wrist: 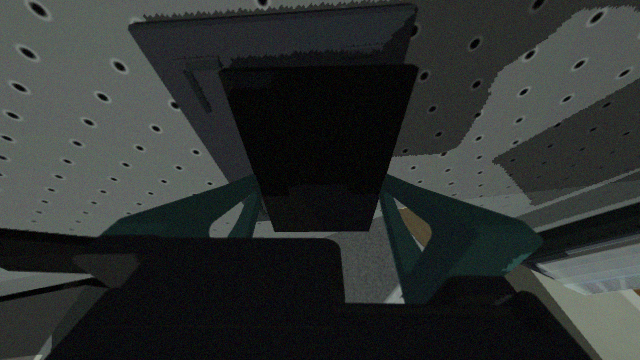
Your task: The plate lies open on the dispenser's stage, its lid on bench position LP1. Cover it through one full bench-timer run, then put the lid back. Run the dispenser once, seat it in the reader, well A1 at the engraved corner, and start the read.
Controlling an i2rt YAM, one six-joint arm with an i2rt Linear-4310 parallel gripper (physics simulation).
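Places are measured from the arm's base along level axes (x ahead, y left, z up), in centimetres.
Pixels of known places: gripper, fingertip midpoint: (pixel 320 180).
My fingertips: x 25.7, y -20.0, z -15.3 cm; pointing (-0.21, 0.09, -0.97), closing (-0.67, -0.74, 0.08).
Note:
Ahead of a thing's pixels: the offset from my fingertips to its top centre. "spot": to the spot under its first point. Level surfaces: height alone.
A black, flat, box-shaped piece, by its look the plate @(dz +1.6, dx +0.6, dy -0.5 cm) (pixel 320 125), fills the middle of the wrist view, its near face in deep shade. My gripper (pixel 320 180) has its two green fingers against the left and right sides of this piece and is shut on it. Its wells, corner A1 and whether a lid is on it cannot be made out. Beyond it is a dark grey flat stand (pixel 200 37) with a small raised corner ledge at its left; the plate hides part of it. I cannot tell which station this is. The bench timer does not show.
A light grey bench top @(dz -2.3 cm) (pixel 65 100) with rows of dark holes lies around the stand, with shadows at the right. At the right edge is a clear, pale ribbed object @(spot: dz +6.9, dx -9.9, dy -9.9 cm) (pixel 595 272) beside a dark bar. A brown patch @(spot: dz -3.6, dx -22.7, dy -0.4 cm) (pixel 416 227) shows through the right finger.

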